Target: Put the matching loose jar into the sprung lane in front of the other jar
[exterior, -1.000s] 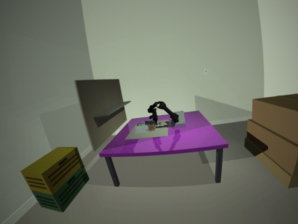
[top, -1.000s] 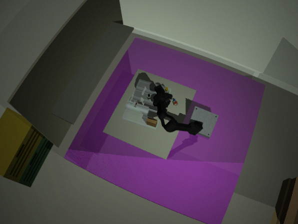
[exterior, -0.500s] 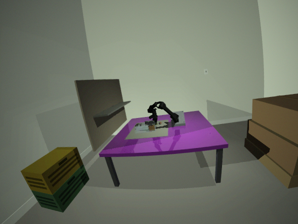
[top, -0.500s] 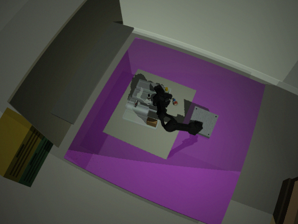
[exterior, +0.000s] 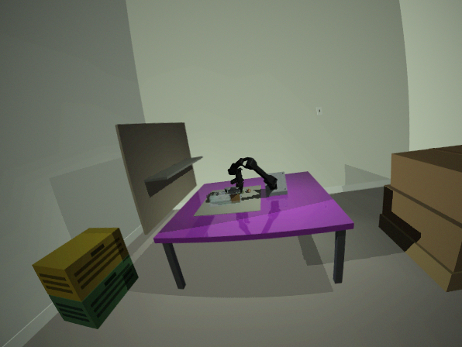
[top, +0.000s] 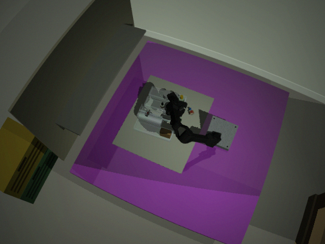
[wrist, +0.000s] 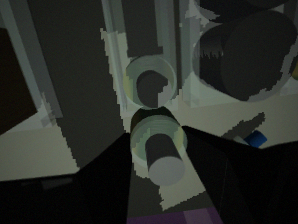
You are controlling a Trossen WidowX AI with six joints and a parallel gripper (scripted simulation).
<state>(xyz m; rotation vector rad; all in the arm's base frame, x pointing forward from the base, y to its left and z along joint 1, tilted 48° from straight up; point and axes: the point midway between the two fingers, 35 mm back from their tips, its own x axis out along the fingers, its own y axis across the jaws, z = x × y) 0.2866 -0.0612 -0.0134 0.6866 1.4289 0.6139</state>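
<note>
The brown box is 130 mm to the left of my gripper tip, 50 mm ahead of it and 10 mm below it.
</note>
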